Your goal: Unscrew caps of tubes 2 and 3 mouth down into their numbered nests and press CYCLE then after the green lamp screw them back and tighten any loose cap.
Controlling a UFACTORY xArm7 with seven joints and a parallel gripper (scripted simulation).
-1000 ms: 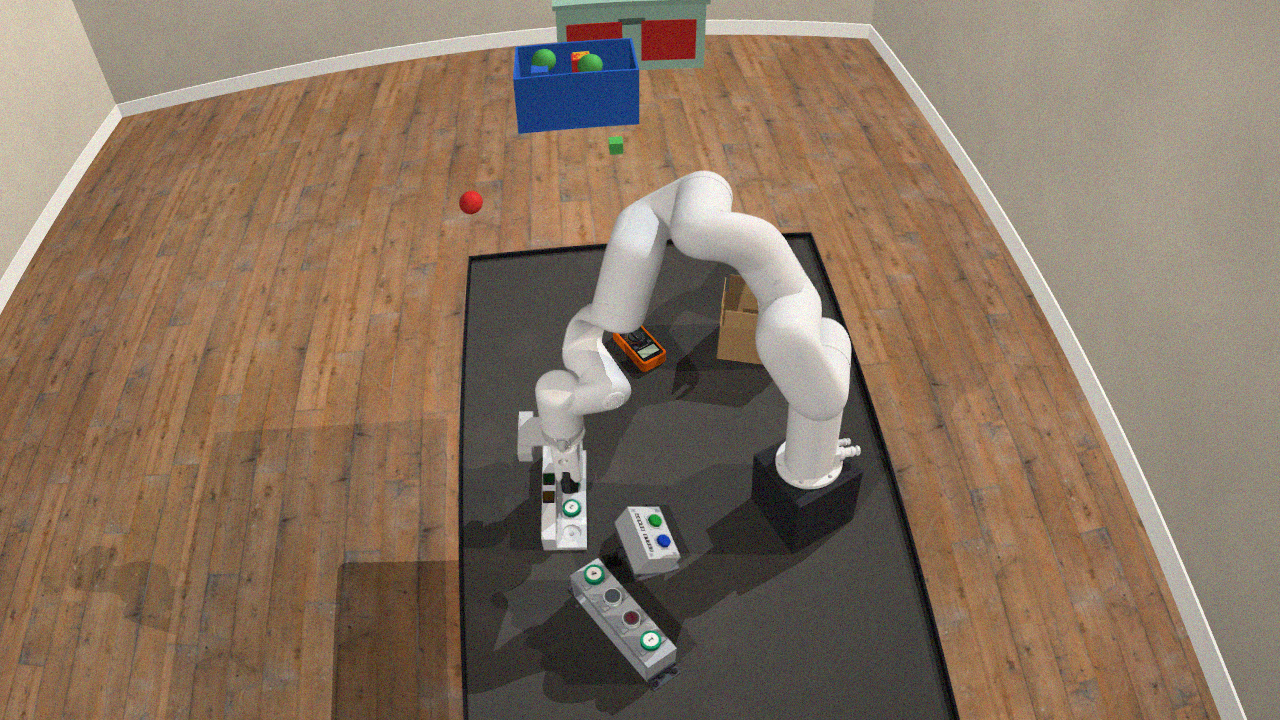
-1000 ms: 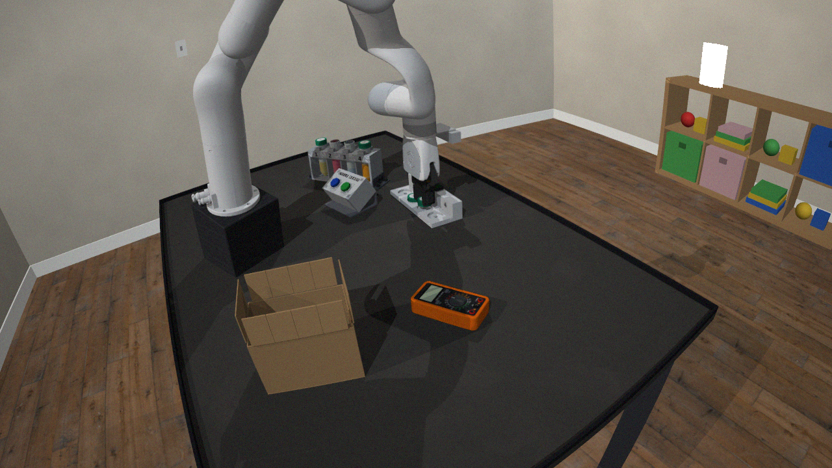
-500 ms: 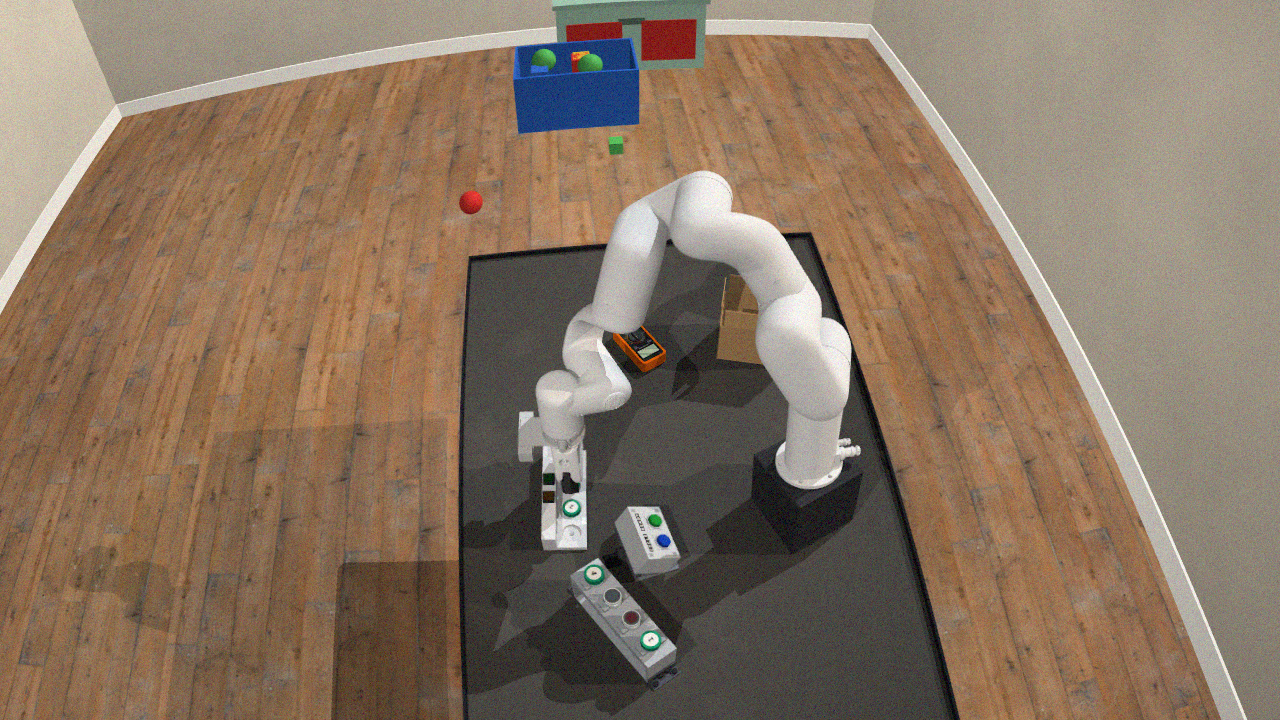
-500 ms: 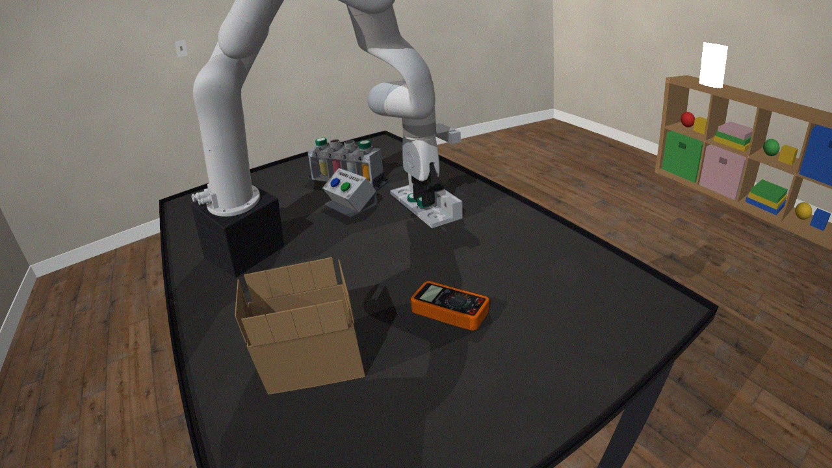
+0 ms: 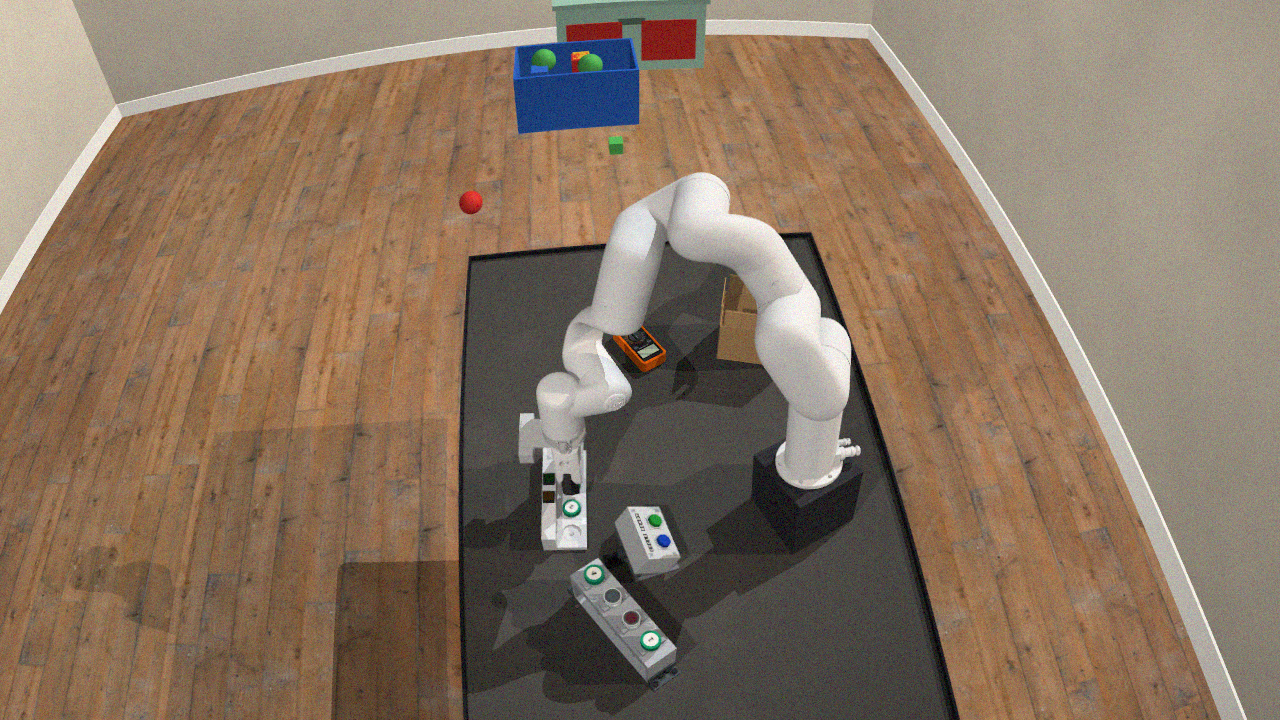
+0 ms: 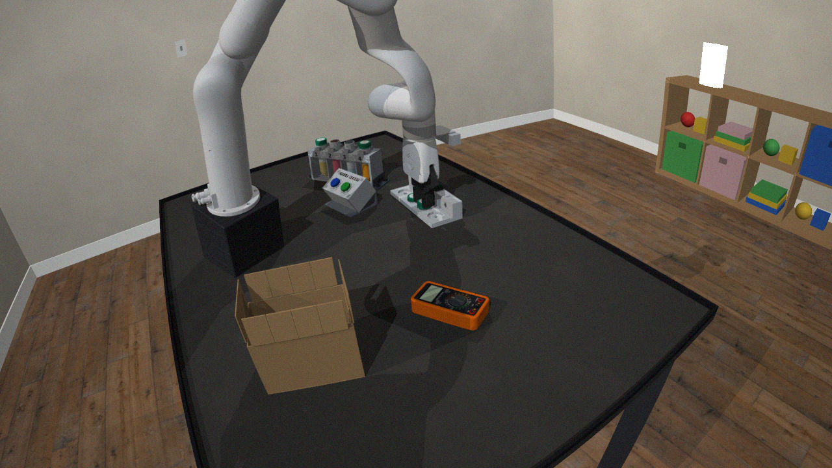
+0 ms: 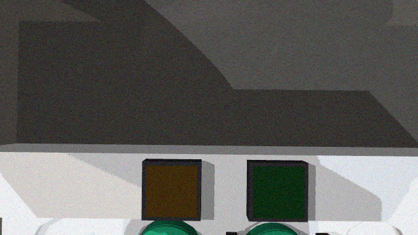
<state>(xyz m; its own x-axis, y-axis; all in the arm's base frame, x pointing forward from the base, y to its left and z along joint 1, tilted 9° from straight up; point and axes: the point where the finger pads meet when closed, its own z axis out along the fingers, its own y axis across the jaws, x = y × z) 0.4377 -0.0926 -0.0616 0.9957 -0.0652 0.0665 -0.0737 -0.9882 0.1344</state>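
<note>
The blue key lies 17 cm to the left of my hand, 16 cm behind it and 3 cm above it. From my hand the other things lie so: cap (25 cm to the left, 8 cm above, 3 cm behind); green key (15 cm behind, 12 cm to the left, 3 cm above); key housing (15 cm to the left, 13 cm behind, 1 cm above).
</note>
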